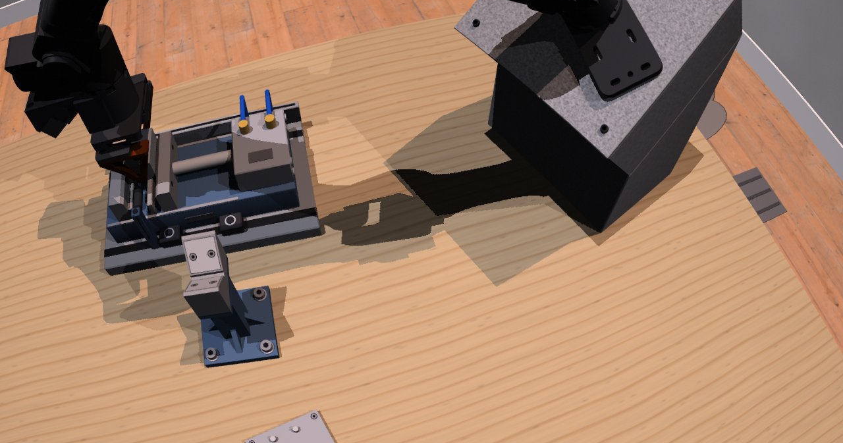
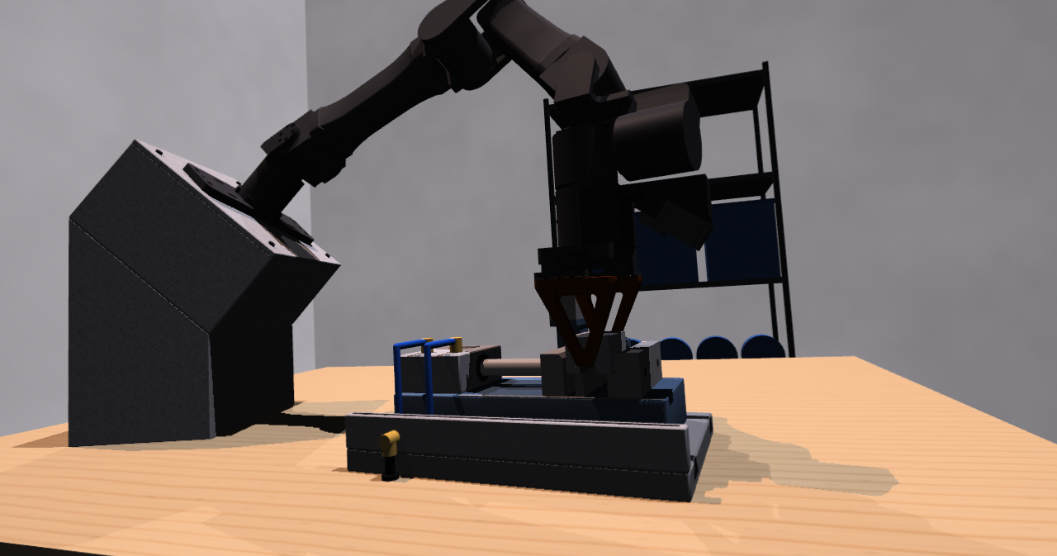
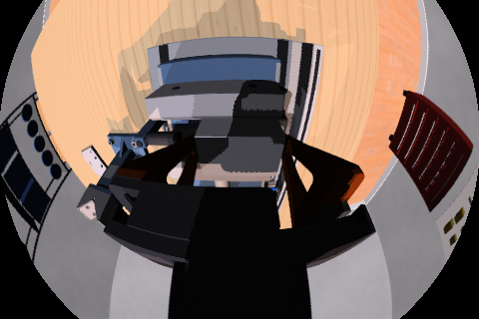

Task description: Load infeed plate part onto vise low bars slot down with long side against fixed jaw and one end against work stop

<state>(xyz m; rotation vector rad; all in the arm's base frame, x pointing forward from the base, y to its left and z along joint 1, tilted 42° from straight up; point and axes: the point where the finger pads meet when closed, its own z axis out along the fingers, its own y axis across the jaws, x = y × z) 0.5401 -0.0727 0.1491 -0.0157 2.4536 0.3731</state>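
Now: the grey part 1 cm below my hand. Also, from my hand: moving jaw: 3 cm behind, 2 cm to the left, 2 cm below; then work stop rod: 7 cm to the left; then fixed jaw: 3 cm ahead, 2 cm to the left, 2 cm below.
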